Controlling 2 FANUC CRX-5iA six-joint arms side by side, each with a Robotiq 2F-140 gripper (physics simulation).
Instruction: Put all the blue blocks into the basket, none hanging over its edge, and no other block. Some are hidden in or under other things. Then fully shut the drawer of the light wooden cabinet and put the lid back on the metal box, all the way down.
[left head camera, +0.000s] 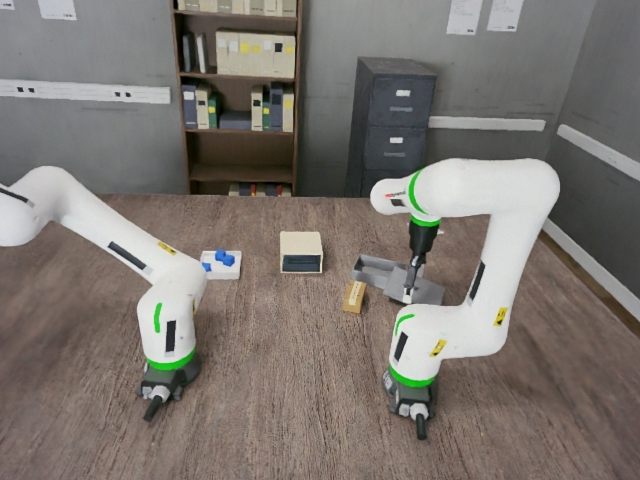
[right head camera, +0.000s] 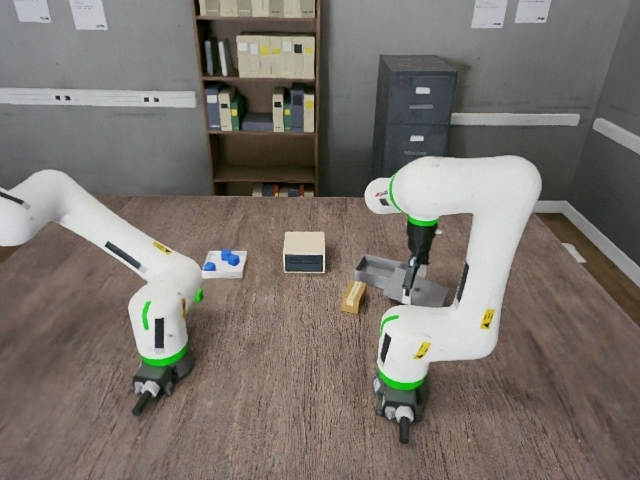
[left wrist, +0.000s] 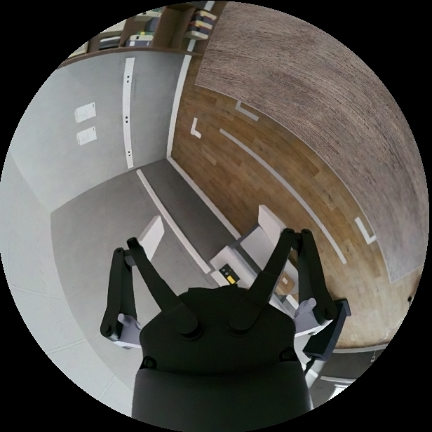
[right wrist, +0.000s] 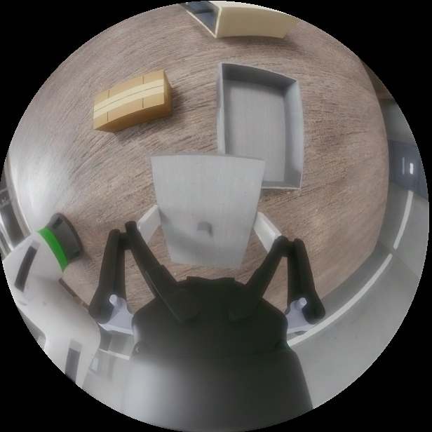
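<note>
Three blue blocks (left head camera: 227, 260) (right head camera: 233, 259) lie in the white basket (left head camera: 222, 275) (right head camera: 222, 274); the left arm partly hides it in the left head view. The light wooden cabinet (left head camera: 300, 242) (right head camera: 304, 242) (right wrist: 255, 21) has a dark drawer front (left head camera: 302, 263) (right head camera: 305, 263) that looks about flush. The open metal box (left head camera: 361, 273) (right head camera: 364, 272) (right wrist: 295, 135) shows a bare floor. Its lid (left head camera: 429, 291) (right head camera: 431, 292) (right wrist: 207, 185) lies knob up, overlapping one box corner. My right gripper (left head camera: 408, 292) (right head camera: 407, 293) (right wrist: 207, 216) is open, fingers either side of the lid. My left gripper (left wrist: 209, 218) is open, away from the objects.
A brown taped carton (left head camera: 354, 297) (right head camera: 354, 297) (right wrist: 132, 101) lies beside the metal box. A green block (right head camera: 199, 295) shows beside the left arm's base in the right head view. The right arm's base (right wrist: 65, 240) stands near the lid.
</note>
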